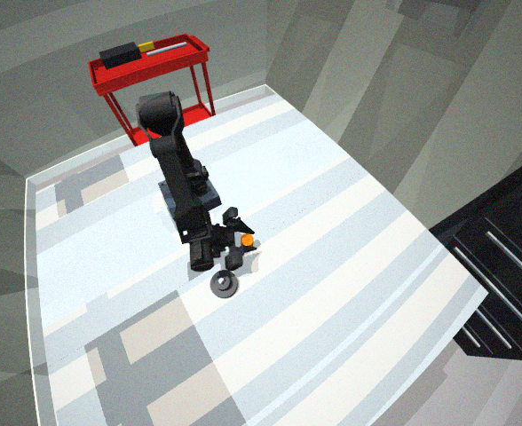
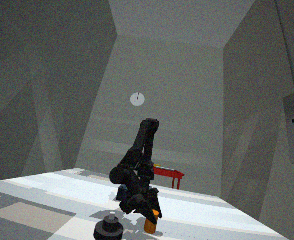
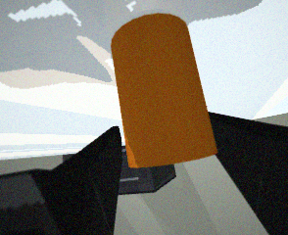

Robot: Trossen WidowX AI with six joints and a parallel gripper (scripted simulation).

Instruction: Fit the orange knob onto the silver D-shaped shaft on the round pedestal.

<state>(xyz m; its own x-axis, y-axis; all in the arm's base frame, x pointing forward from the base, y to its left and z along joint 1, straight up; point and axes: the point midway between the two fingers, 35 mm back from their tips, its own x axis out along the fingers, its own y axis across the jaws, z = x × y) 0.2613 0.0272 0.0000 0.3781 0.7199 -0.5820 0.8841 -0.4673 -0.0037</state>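
My gripper tip is 2 cm to the left of the orange knob and 1 cm past it. Round my gripper tip: round dark pedestal (15 cm to the right, 5 cm ahead, 1 cm below).
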